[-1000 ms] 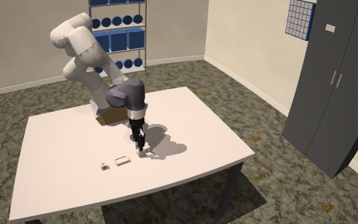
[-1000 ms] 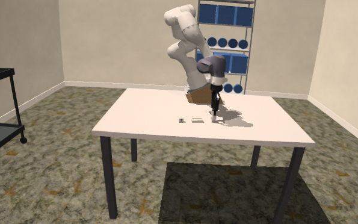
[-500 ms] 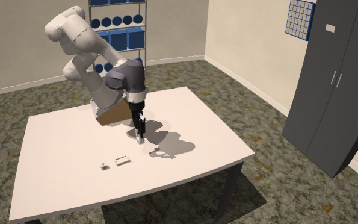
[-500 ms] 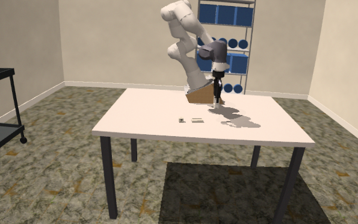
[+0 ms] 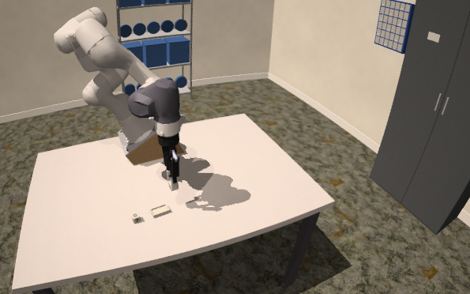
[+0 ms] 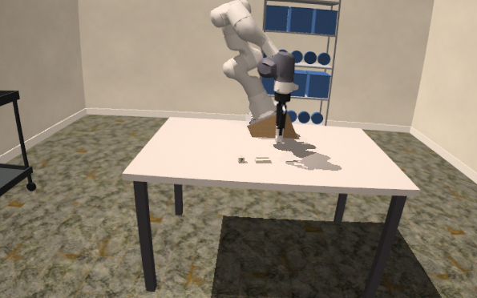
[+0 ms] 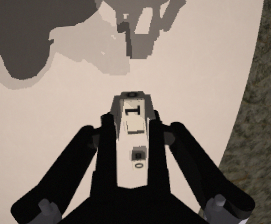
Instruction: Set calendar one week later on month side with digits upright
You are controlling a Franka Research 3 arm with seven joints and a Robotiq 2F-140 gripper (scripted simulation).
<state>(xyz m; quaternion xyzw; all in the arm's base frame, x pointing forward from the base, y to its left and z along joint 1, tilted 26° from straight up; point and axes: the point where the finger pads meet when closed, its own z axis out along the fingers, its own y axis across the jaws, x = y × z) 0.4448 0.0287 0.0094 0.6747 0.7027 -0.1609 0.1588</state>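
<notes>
The grey tray lies 14 cm below my hand and 7 cm to the right of it. Also, from my hand: cube 3 cm below.
</notes>
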